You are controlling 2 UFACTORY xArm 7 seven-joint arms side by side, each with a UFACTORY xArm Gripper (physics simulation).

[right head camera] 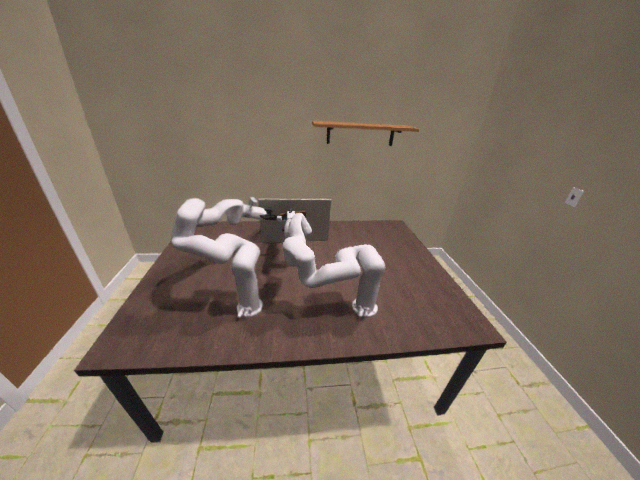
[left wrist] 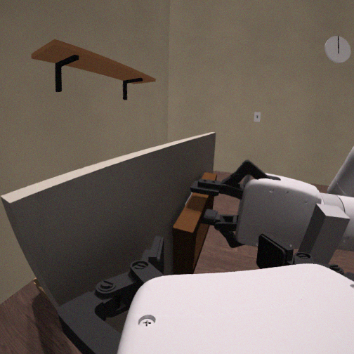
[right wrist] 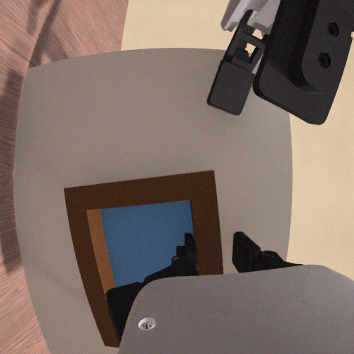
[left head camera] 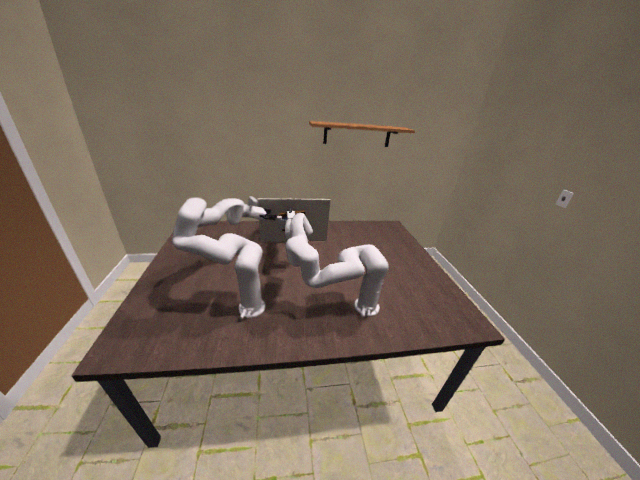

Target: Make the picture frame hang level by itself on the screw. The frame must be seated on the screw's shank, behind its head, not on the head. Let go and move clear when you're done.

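Places are measured from the left arm's base along level axes (x ahead, y left, z up), in metres.
Where they show: left gripper, fingertip midpoint: [right head camera: 273, 215] [left head camera: 273, 214]; right gripper, fingertip midpoint: [right head camera: 290, 212] [left head camera: 289, 212]; left arm's base, link origin: [right head camera: 250, 307] [left head camera: 252, 308]; right arm's base, link origin: [right head camera: 364, 307] [left head camera: 366, 307].
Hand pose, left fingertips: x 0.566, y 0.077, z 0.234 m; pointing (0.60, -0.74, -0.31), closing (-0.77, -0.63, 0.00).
Note:
Things, the pixels of their top centre, and the offset from my left fingertips. "*": a spot on its surface instead. Level surfaces: height alone.
- brown wooden picture frame, surface spot: [left head camera: 300, 212] [right head camera: 301, 212] * dy -0.158, dx +0.085, dz +0.001 m
- grey board, surface spot: [right head camera: 321, 224] [left head camera: 320, 224] * dy -0.286, dx +0.154, dz -0.102 m
- dark wooden table, surface height: dz -0.234 m
The brown wooden picture frame [left head camera: 300, 212] [right head camera: 301, 212] [left wrist: 189, 220] [right wrist: 140, 187], with a blue picture, stands upright close to the front of the grey board [left head camera: 320, 224] [right head camera: 321, 224] [left wrist: 100, 215] [right wrist: 150, 110]. My right gripper [left wrist: 191, 199] [right wrist: 212, 247] is open, its fingers above and below the frame's top bar; a gap shows above the bar in the right wrist view. My left gripper [left wrist: 212, 251] is open and empty, beside the frame before the board. A small pale piece shows behind the frame in the left wrist view. The screw cannot be made out; seating and level cannot be told.
The board stands at the back of the dark wooden table [left head camera: 289, 341] [right head camera: 289, 341]. A wooden wall shelf [left head camera: 361, 126] [right head camera: 364, 125] [left wrist: 95, 61] hangs above and behind it. The two arms are close together in front of the board.

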